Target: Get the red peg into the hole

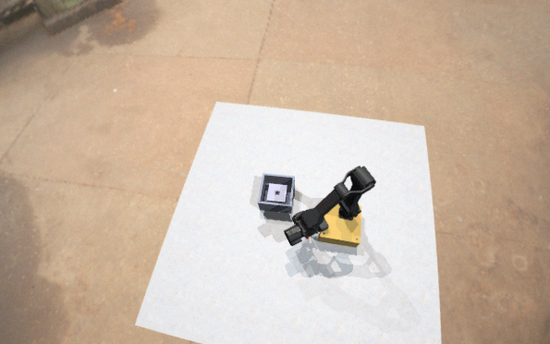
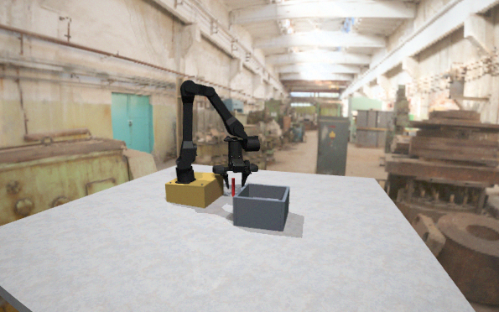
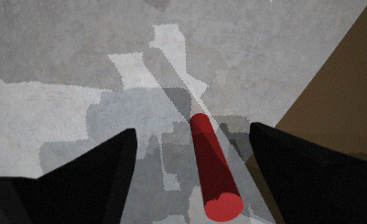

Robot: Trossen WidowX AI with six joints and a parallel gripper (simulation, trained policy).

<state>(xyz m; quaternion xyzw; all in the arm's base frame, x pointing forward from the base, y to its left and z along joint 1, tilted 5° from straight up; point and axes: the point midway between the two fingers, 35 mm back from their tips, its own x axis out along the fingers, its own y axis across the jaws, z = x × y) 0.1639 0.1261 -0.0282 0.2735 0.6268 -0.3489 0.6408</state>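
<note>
My gripper tip is 170 mm to the left of the plate, 170 mm short of it and 10 mm below it. Also, from my gripper tip: grey box: 170 mm to the right, 170 mm ahead, 10 mm below; then red peg: 10 mm behind.
</note>
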